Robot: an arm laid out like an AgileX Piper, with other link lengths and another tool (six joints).
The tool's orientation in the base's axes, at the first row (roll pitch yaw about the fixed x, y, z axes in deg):
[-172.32 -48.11 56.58]
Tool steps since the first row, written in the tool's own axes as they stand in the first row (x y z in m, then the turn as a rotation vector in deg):
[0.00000 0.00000 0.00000 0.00 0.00 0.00]
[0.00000 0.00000 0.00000 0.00 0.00 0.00]
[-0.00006 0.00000 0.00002 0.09 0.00 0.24]
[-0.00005 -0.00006 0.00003 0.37 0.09 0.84]
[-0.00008 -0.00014 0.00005 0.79 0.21 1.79]
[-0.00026 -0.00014 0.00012 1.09 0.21 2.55]
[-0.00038 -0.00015 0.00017 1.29 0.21 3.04]
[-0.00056 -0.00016 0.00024 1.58 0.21 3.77]
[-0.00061 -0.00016 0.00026 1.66 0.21 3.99]
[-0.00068 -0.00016 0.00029 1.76 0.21 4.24]
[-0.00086 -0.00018 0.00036 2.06 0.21 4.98]
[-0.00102 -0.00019 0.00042 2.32 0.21 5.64]
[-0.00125 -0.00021 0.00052 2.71 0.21 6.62]
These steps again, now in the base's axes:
[0.00000 0.00000 0.00000 0.00 0.00 0.00]
[0.00000 0.00000 0.00000 0.00 0.00 0.00]
[-0.00002 -0.00002 -0.00006 0.10 0.22 -0.09]
[-0.00006 0.00002 -0.00005 0.46 0.74 -0.29]
[-0.00014 0.00005 -0.00008 1.00 1.58 -0.62]
[-0.00018 0.00000 -0.00026 1.34 2.27 -0.89]
[-0.00022 -0.00003 -0.00038 1.56 2.72 -1.07]
[-0.00028 -0.00007 -0.00056 1.88 3.38 -1.34]
[-0.00029 -0.00009 -0.00061 1.97 3.58 -1.42]
[-0.00031 -0.00010 -0.00068 2.08 3.81 -1.51]
[-0.00037 -0.00015 -0.00086 2.41 4.48 -1.78]
[-0.00042 -0.00019 -0.00102 2.70 5.08 -2.02]
[-0.00049 -0.00024 -0.00126 3.13 5.98 -2.38]

